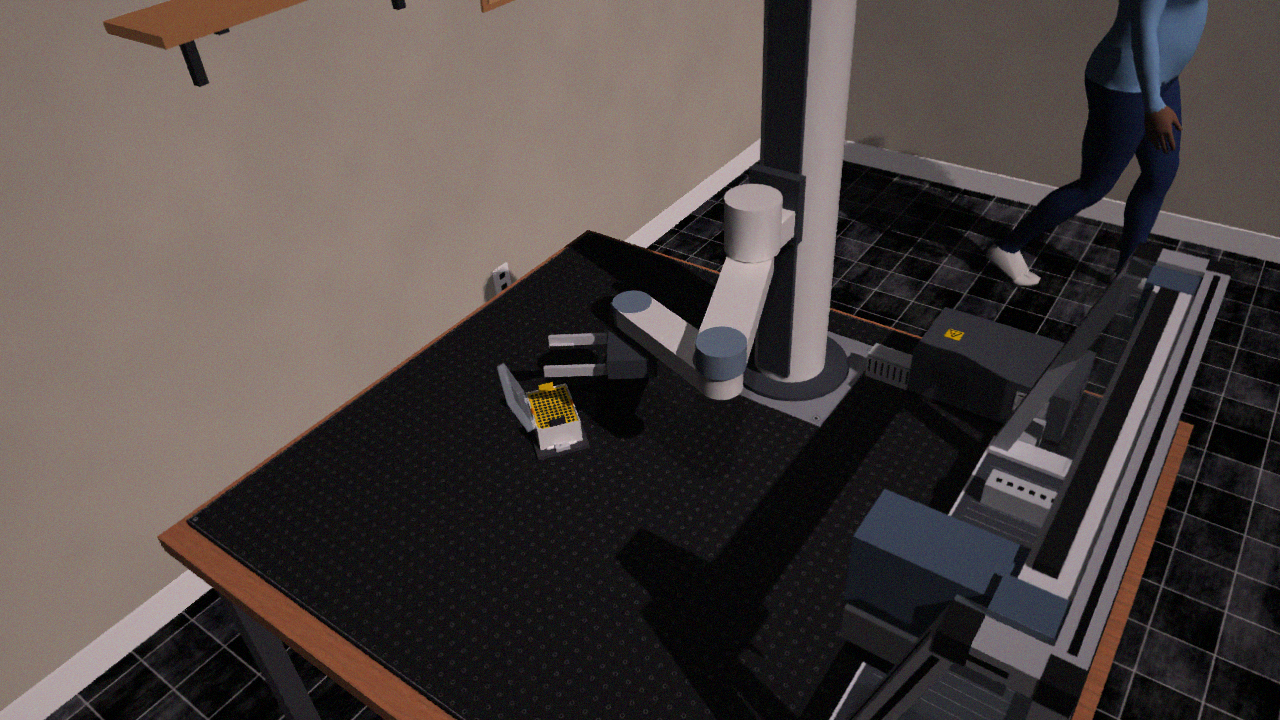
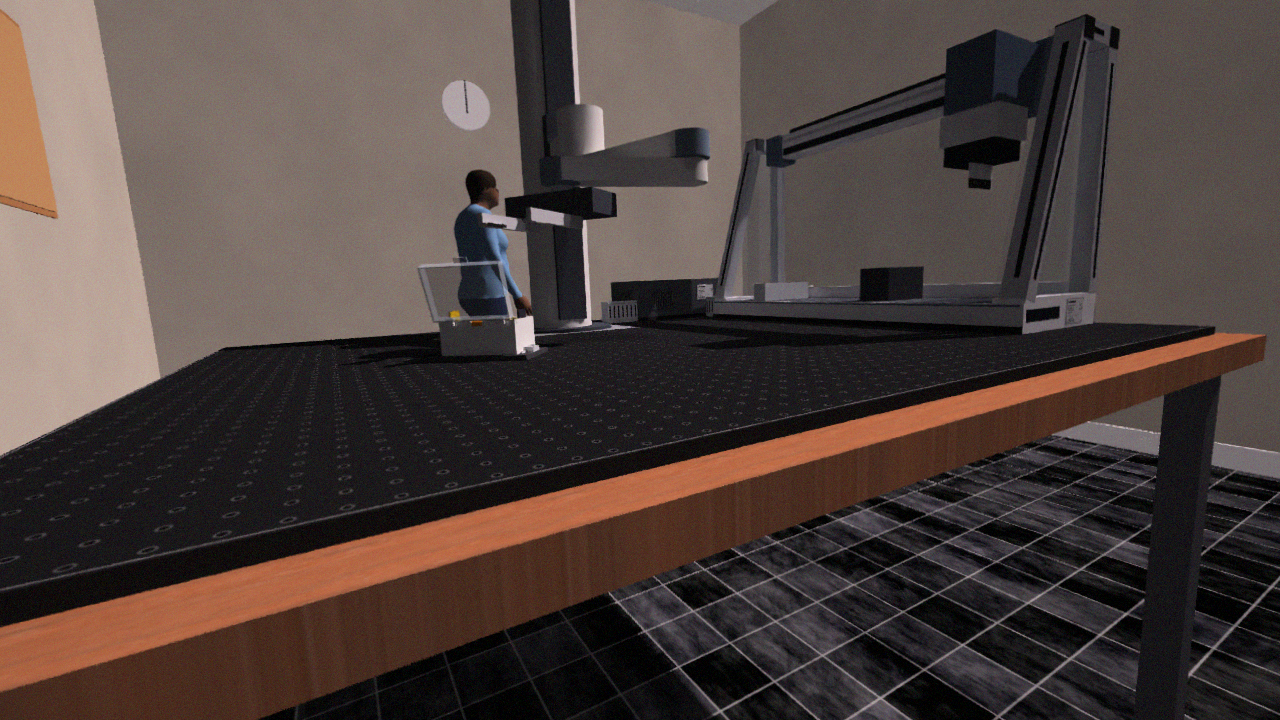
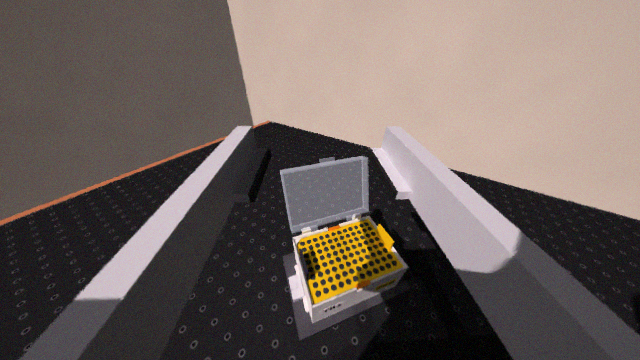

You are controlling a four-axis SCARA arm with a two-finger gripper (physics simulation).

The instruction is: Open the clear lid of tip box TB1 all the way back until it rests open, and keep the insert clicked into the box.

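Pixels of known places: gripper, between the fingertips: [image 1: 546,355] [image 2: 503,217] [image 3: 320,141]; arm's base, origin of its link: [image 1: 788,367].
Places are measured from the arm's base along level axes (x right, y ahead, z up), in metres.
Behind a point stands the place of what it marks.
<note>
The white tip box TB1 [image 1: 559,436] {x 0.251, y 0.471, z 0.044 m} [image 2: 478,338] {x 0.322, y 0.467, z 0.047 m} [image 3: 345,305] {x 0.256, y 0.411, z 0.034 m} stands upright on the black perforated table top. Its clear lid [image 1: 512,394] {x 0.310, y 0.517, z 0.158 m} [image 2: 435,291] {x 0.377, y 0.468, z 0.119 m} [image 3: 325,192] {x 0.339, y 0.491, z 0.113 m} is up on its hinges and leans back, a little past upright, on the box's wall side. The yellow insert [image 1: 553,407] {x 0.295, y 0.432, z 0.070 m} [image 3: 347,260] {x 0.289, y 0.428, z 0.070 m} sits level inside the box, with orange clips at its edges; whether both clips are engaged is too small to tell. My gripper [image 1: 546,355] {x 0.266, y 0.457, z 0.228 m} [image 2: 506,218] {x 0.266, y 0.457, z 0.228 m} [image 3: 320,141] {x 0.266, y 0.457, z 0.228 m} is shut and holds nothing, with a gap between its fingers. It hangs higher than the lid and apart from it.
The arm's column [image 1: 819,179] {x -0.060, y 0.045, z 0.483 m} [image 2: 559,268] {x 0.029, y 0.077, z 0.163 m} rises behind the box. A dark grey unit [image 1: 975,367] {x -0.371, y -0.041, z 0.128 m} [image 2: 657,295] {x -0.313, y -0.034, z 0.084 m} and a gantry machine [image 1: 1109,429] {x -0.644, y 0.499, z 0.521 m} [image 2: 895,313] {x -0.450, y 0.627, z 0.041 m} stand on the table. A person [image 1: 1141,134] [image 2: 478,232] is behind the table. A wall shelf [image 1: 205,19] is at the upper left.
</note>
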